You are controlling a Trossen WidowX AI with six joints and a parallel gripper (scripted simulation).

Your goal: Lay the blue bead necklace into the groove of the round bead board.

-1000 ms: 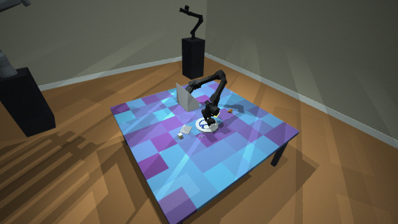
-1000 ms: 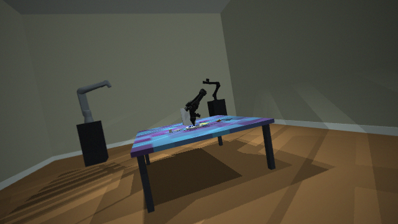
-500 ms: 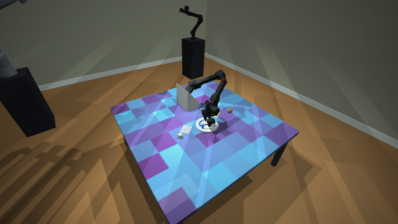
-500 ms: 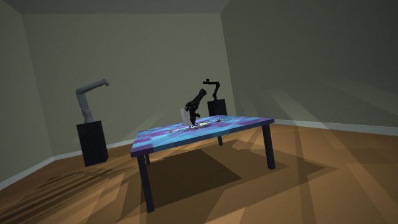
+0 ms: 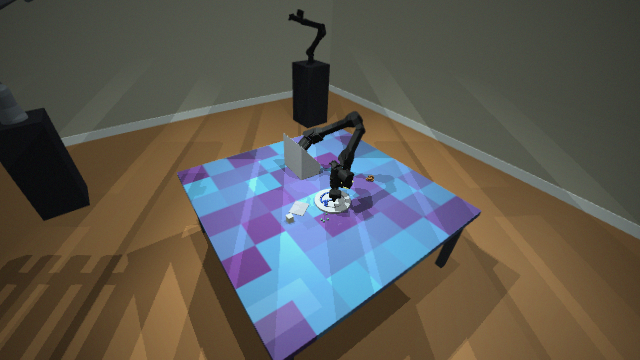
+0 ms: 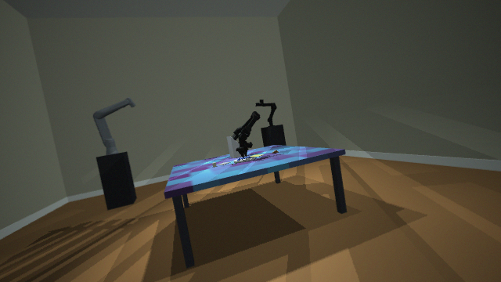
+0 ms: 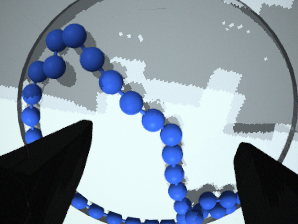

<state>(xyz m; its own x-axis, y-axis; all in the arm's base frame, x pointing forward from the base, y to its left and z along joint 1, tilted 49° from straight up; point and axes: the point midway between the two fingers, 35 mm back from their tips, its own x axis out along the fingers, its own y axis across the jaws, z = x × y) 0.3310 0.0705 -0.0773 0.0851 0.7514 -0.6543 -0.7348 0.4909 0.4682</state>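
My gripper tip is 20 mm above the round white bead board and 10 mm past it. The rest, counted from my gripper tip: cream cube (280 mm to the right, 20 mm behind, 10 mm below); then yellow patch (160 mm to the left, 110 mm behind, 20 mm below); then flat grey square (190 mm to the right, 70 mm behind, 20 mm below).
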